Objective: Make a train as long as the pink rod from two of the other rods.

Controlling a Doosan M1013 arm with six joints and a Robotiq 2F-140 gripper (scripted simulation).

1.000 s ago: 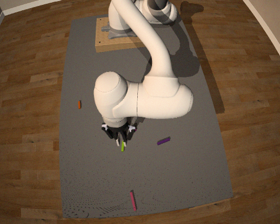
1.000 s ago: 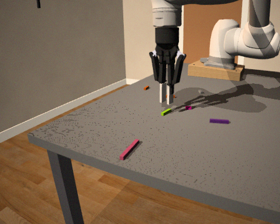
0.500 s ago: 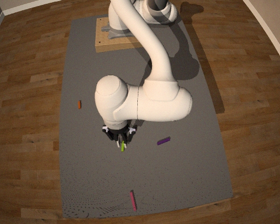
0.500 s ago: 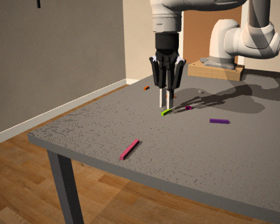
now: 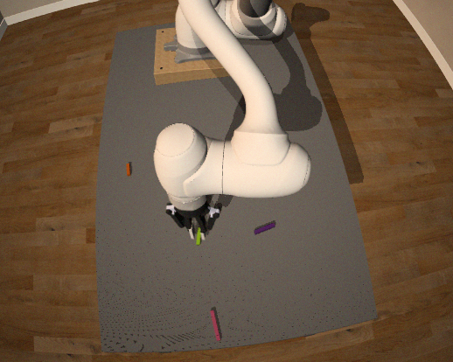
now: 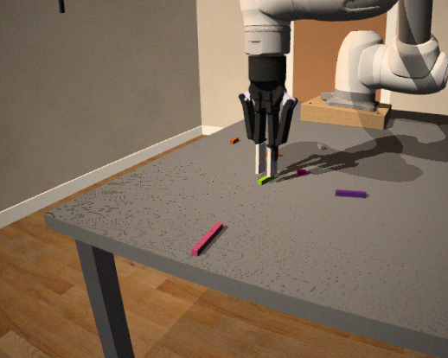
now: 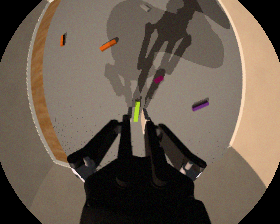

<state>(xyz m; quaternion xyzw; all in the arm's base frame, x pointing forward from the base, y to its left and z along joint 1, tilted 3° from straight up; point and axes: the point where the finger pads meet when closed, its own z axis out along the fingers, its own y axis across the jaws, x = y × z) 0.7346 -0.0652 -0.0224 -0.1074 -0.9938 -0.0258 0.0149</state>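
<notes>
My gripper is now 50 mm above the lime rod. Round my hand: purple rod: 180 mm to the left, 50 mm below; then magenta rod: 70 mm behind, 60 mm to the left, 50 mm below; then pink rod: 270 mm ahead, 10 mm to the left, 50 mm below.
</notes>
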